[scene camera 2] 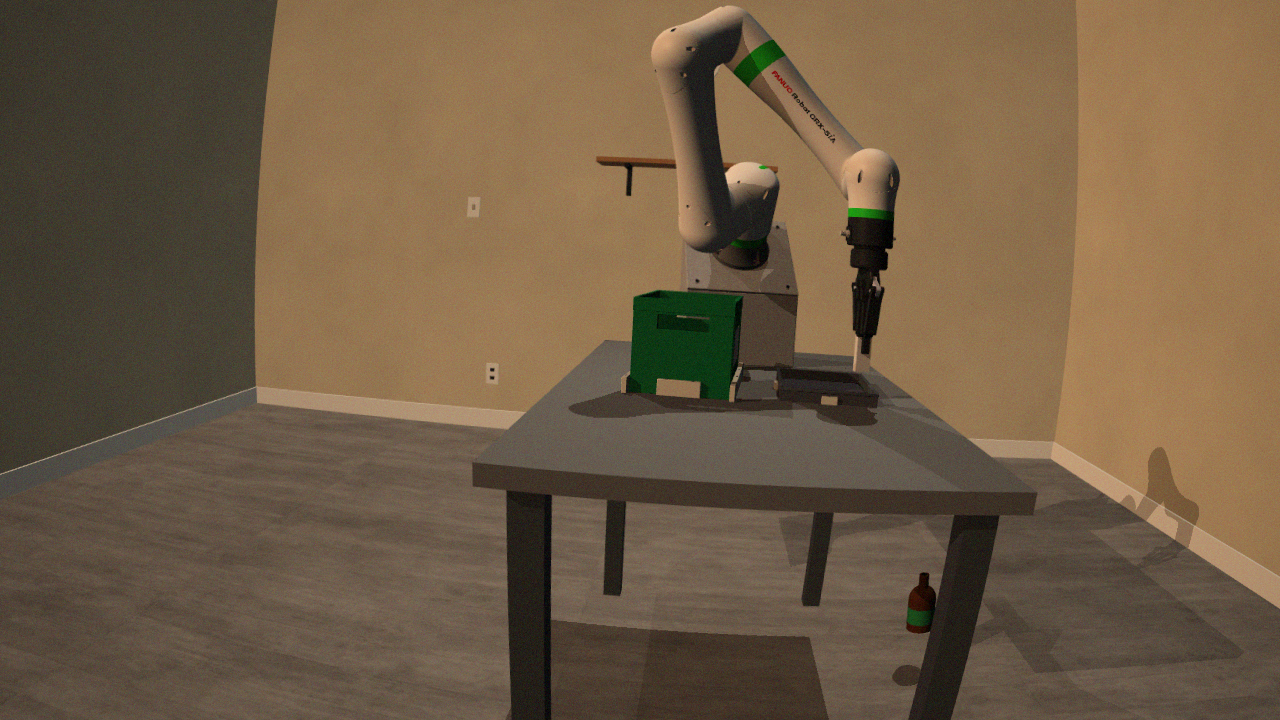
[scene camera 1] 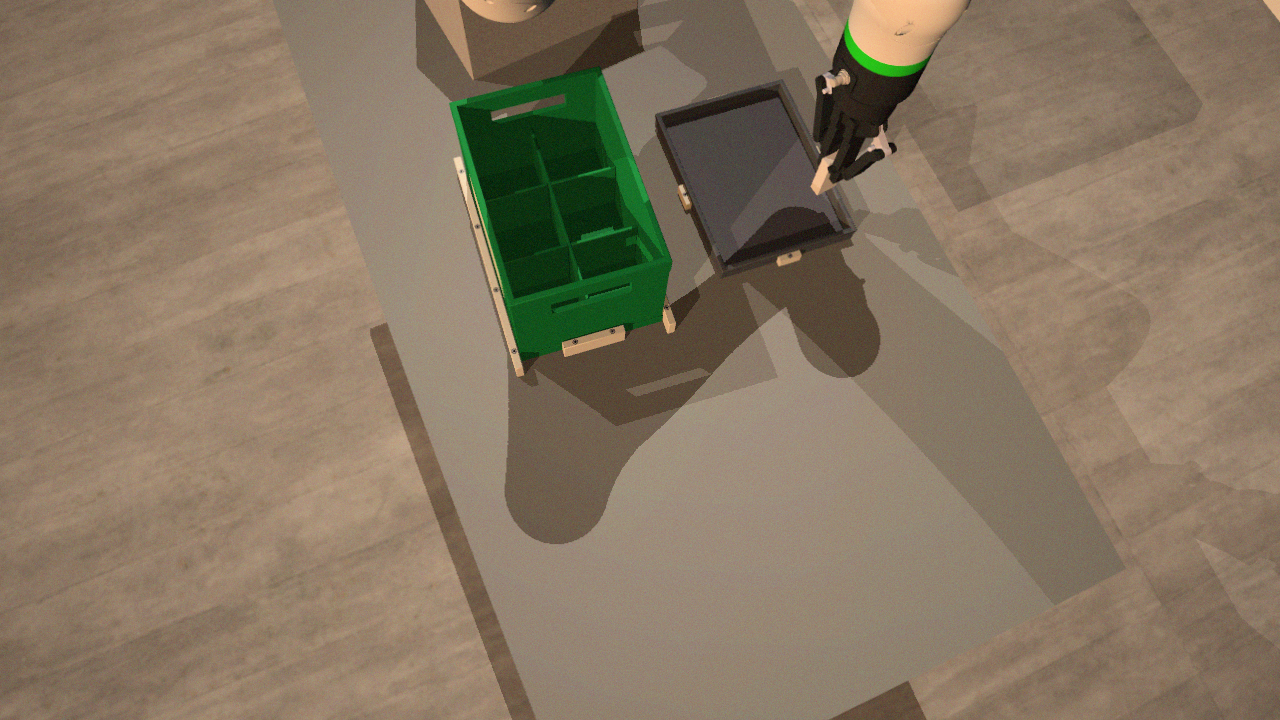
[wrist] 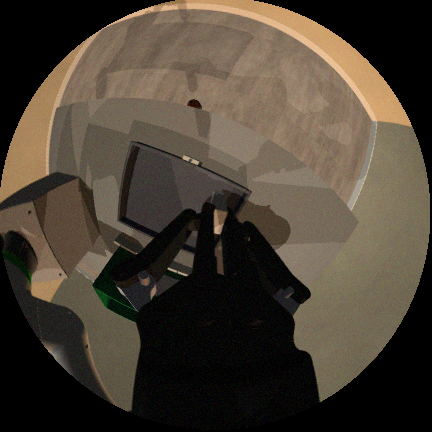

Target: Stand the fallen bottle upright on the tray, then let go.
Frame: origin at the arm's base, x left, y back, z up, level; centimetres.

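Seen in the pictures: gripper, fingertip midpoint: (scene camera 2: 860, 371) (scene camera 1: 823, 186) (wrist: 215, 199); arm's base, origin of the base link: (scene camera 2: 739, 249).
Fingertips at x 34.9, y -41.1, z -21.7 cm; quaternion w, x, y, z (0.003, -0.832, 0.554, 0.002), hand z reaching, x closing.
Pixels of each thing's top centre, then the offset from my fingertips to it. "*": a spot on its surface instead. Level surfaces: height alone.
- brown bottle, middle of its top: (scene camera 2: 927, 573) (wrist: 191, 100) dx +23.0, dy +32.5, dz -54.0 cm
- dark tray, surface spot: (scene camera 1: 733, 152) (scene camera 2: 817, 385) * dx -9.4, dy +9.7, dz -5.3 cm
- green crate, middle of its top: (scene camera 1: 556, 178) (scene camera 2: 692, 296) (wrist: 143, 320) dx -34.6, dy -1.6, dz +11.7 cm
- grey table, its level: dz -5.8 cm
The brown bottle (scene camera 2: 920, 610) with a green band is off the table, beside a table leg in scene camera 2. It is upright, neck up, and looks to be in mid-air, with a round shadow on the floor below it. In the wrist view the small dark red bottle (wrist: 194, 104) shows past the table's edge. The bottle does not show in scene camera 1. The dark tray (scene camera 1: 733, 152) (scene camera 2: 825, 387) (wrist: 155, 185) holds no bottle. My gripper (scene camera 1: 822, 175) (scene camera 2: 861, 353) (wrist: 215, 199) is shut and empty, pointing down above the tray's right side.
A green crate (scene camera 1: 590, 308) (scene camera 2: 685, 358) (wrist: 112, 280) with compartments stands left of the tray on the grey table (scene camera 1: 760, 537) (scene camera 2: 751, 456). Pale wooden blocks border the crate and tray. The robot's pedestal (scene camera 1: 554, 35) (scene camera 2: 769, 326) (wrist: 62, 220) stands behind the crate.
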